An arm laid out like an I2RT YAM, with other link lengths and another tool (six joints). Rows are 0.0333 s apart.
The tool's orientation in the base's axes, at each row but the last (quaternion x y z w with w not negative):
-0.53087, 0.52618, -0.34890, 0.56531
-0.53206, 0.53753, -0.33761, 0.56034
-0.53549, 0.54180, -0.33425, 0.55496
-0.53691, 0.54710, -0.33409, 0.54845
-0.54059, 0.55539, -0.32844, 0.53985
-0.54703, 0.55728, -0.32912, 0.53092
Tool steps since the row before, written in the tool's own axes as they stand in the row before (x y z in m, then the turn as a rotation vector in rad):
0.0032, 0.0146, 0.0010, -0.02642, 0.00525, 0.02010
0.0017, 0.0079, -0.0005, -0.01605, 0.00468, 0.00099
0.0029, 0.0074, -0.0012, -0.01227, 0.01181, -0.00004
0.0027, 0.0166, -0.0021, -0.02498, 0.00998, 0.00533
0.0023, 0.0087, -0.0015, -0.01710, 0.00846, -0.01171
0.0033, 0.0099, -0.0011, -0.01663, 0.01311, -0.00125
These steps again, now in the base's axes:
-0.0008, 0.0000, -0.0150, 0.01318, 0.03088, -0.00151
-0.0017, -0.0001, -0.0079, -0.00307, 0.01645, -0.00073
-0.0022, -0.0015, -0.0076, -0.00483, 0.01406, -0.00830
-0.0052, 0.0003, -0.0161, -0.00154, 0.02702, -0.00443
-0.0032, -0.0008, -0.0085, -0.01612, 0.01546, -0.00148
-0.0031, -0.0016, -0.0099, -0.00730, 0.01811, -0.00830

